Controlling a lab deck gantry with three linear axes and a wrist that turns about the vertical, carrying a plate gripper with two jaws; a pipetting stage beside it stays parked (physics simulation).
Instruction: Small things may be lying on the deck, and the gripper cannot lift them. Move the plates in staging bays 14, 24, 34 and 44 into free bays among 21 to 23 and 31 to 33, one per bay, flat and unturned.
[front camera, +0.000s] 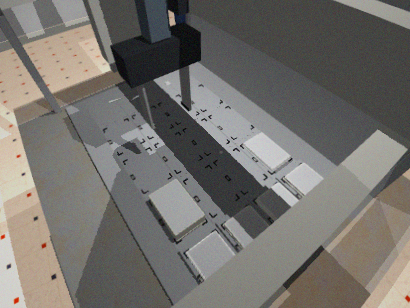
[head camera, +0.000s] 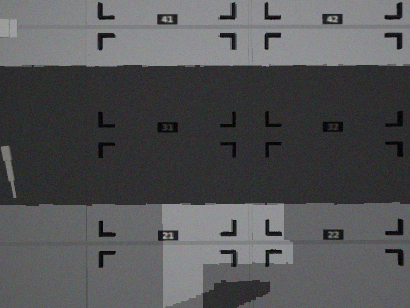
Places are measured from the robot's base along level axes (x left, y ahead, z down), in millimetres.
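Where they show: gripper, fingertip midpoint: (front camera: 169, 115); robot's base at its link origin: (front camera: 103, 130).
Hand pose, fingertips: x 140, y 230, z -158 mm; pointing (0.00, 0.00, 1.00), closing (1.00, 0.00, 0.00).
Observation:
Each offset is from my fingertips to the top centre of the thing. "spot": to the spot under its first point.
In the front view, four low white plates stand in the near staging row: plate 14 @(dx -97, dy +326, dz +129 mm) (front camera: 210, 255), plate 24 @(dx +10, dy +326, dz +129 mm) (front camera: 246, 226), plate 34 @(dx +118, dy +326, dz +129 mm) (front camera: 276, 201), partly shaded, and plate 44 @(dx +224, dy +326, dz +129 mm) (front camera: 303, 178). My gripper (front camera: 169, 116) hangs over the far part of the deck, away from these plates. Its two jaws are apart with no plate between them. The jaws do not show in the head view. There, the marked areas of bay 31 @(spot: dx +71, dy -166, dz +157 mm) (head camera: 167, 127), bay 32 @(spot: dx +71, dy -3, dz +157 mm) (head camera: 332, 127), bay 21 @(spot: dx -35, dy -167, dz +157 mm) (head camera: 167, 235) and bay 22 @(spot: dx -35, dy -2, dz +157 mm) (head camera: 333, 234) carry no plate in their visible parts.
A taller pale plate @(dx -97, dy +162, dz +116 mm) (front camera: 176, 206) stands in bay 13 and a white plate @(dx +224, dy +162, dz +143 mm) (front camera: 266, 151) in bay 43. A small round thing @(dx +114, dy +80, dz +154 mm) (front camera: 220, 152) lies on the deck's dark shadow band. A pale sliver @(spot: dx +30, dy -319, dz +152 mm) (head camera: 8, 170) and a pale block @(dx +169, dy -326, dz +157 mm) (head camera: 8, 28) show at the head view's left edge.

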